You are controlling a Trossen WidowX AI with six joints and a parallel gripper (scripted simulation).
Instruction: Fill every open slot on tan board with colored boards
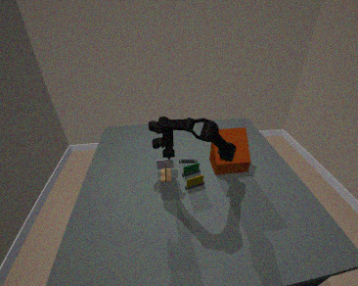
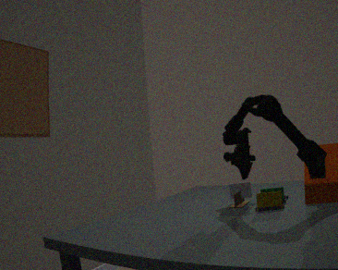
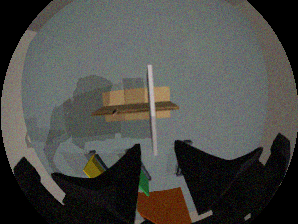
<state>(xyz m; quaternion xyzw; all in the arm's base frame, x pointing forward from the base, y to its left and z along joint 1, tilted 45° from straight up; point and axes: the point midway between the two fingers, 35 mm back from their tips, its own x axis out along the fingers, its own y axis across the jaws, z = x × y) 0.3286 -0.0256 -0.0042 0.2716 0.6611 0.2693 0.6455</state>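
The yellow board is 14 cm to the left of my gripper tip, 14 cm behind it and 9 cm below it. Round my gripper tip: tan board (9 cm below, 3 cm to the left, 2 cm ahead); green board (13 cm behind, 9 cm below, 4 cm to the left); grey board (6 cm below, 2 cm ahead).
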